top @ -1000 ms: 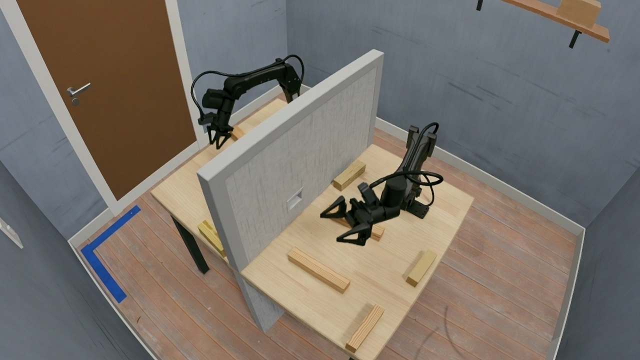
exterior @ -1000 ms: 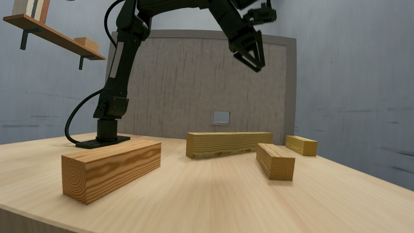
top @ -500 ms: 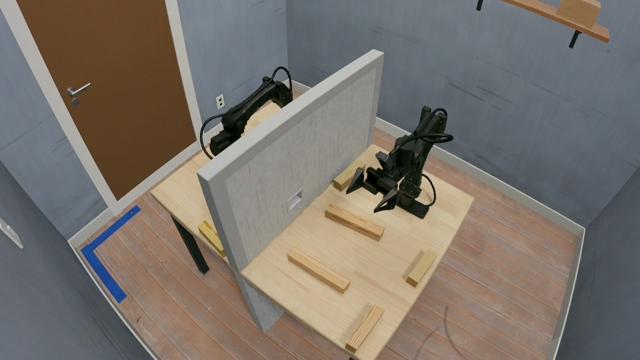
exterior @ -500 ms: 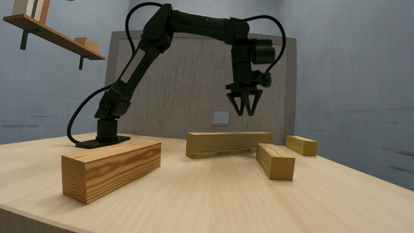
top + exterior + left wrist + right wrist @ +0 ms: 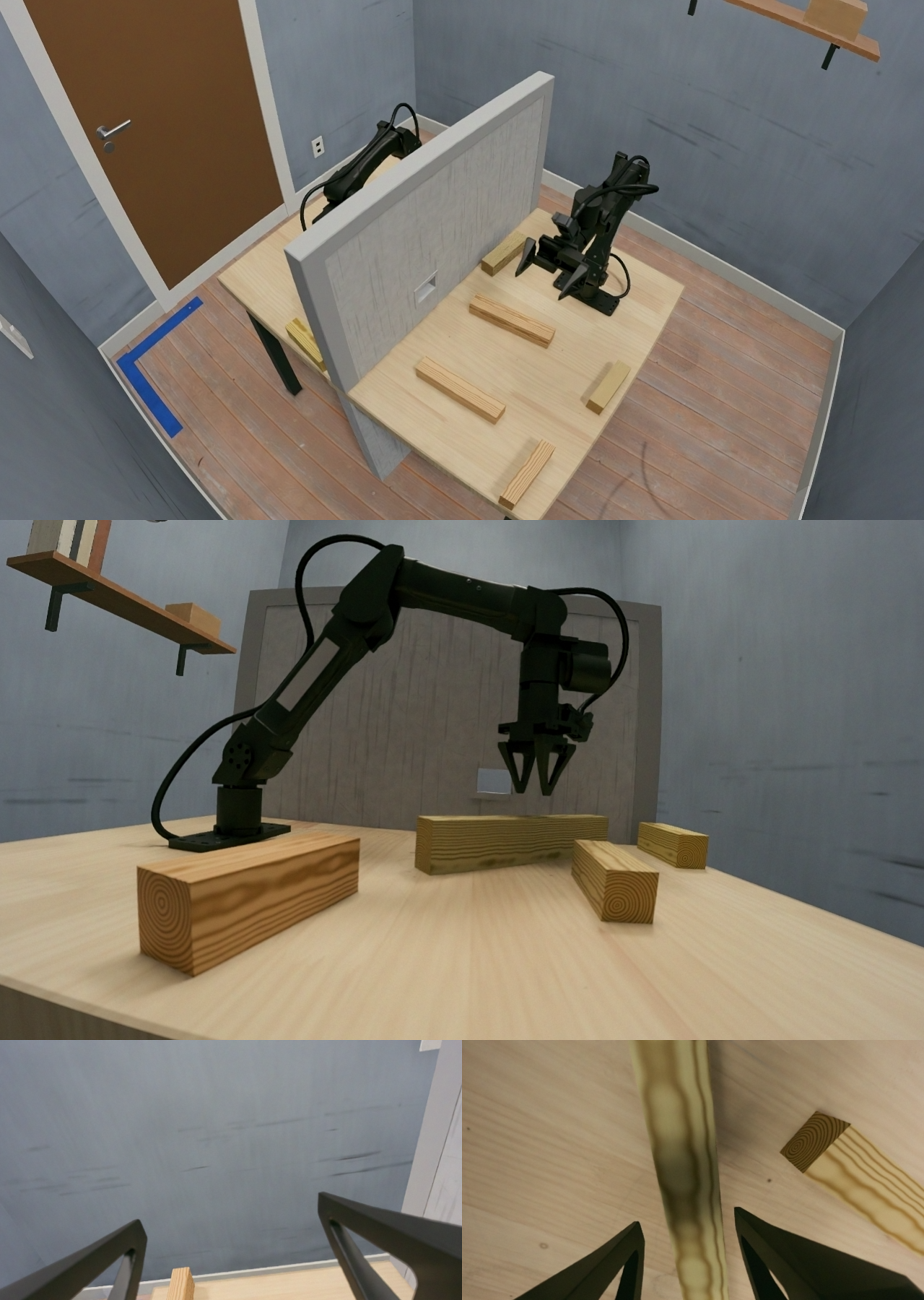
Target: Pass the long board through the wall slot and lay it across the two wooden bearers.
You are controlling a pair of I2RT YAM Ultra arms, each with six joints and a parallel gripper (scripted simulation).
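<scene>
My right hand is 70 mm above the long pale board. Round my right hand: wooden bearer 460 mm to the left, 80 mm below, 70 mm ahead; then thick block 280 mm to the right, 200 mm behind, 80 mm below.
</scene>
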